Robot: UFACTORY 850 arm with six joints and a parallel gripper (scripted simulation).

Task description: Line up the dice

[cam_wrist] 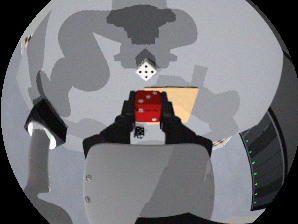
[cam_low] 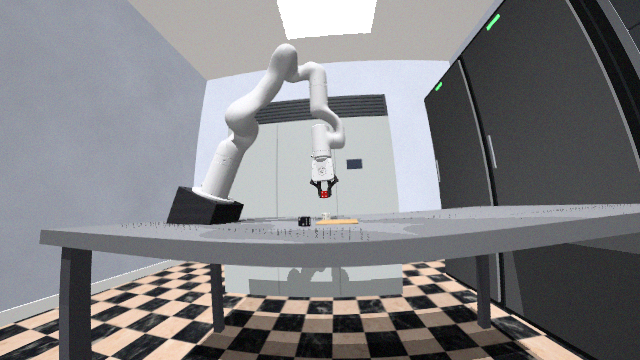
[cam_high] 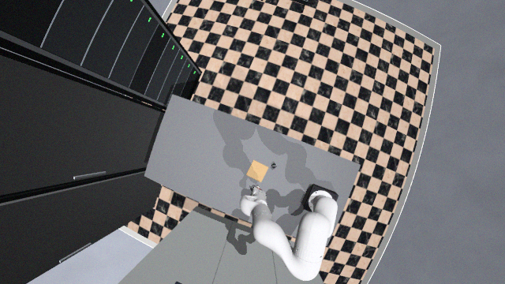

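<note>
My hand is 5 cm short of the tan mat, 12 cm to the left of it and 12 cm above it. From my hand the other things lie so: red die (1 cm below); then black die (7 cm behind, 21 cm to the right, 10 cm below); then white die (1 cm to the left, 10 cm below).
</note>
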